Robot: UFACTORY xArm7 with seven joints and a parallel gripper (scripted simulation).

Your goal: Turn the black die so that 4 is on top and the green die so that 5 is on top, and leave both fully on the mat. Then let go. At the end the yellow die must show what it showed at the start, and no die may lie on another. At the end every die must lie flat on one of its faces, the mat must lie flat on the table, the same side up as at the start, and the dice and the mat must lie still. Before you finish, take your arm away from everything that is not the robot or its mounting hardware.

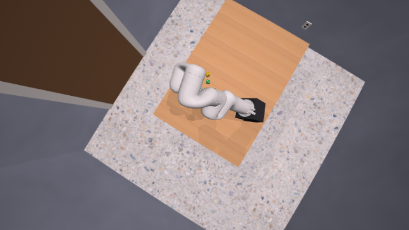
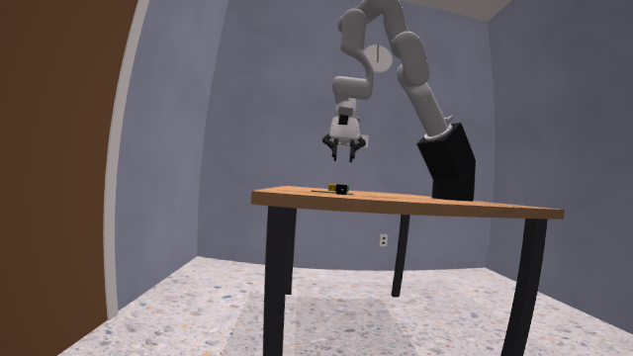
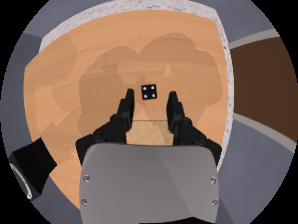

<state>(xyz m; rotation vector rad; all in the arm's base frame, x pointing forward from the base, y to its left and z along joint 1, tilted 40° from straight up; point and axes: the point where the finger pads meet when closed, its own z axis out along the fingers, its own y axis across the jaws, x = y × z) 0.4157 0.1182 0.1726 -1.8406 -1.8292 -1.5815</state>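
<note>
The black die is 2 cm to the left of my hand and 11 cm below it. Also, from my hand: yellow die: 1 cm behind, 30 cm to the right, 11 cm below; tan mat: 2 cm ahead, 12 cm to the right, 12 cm below; green die: 5 cm behind, 25 cm to the right, 11 cm below.
</note>
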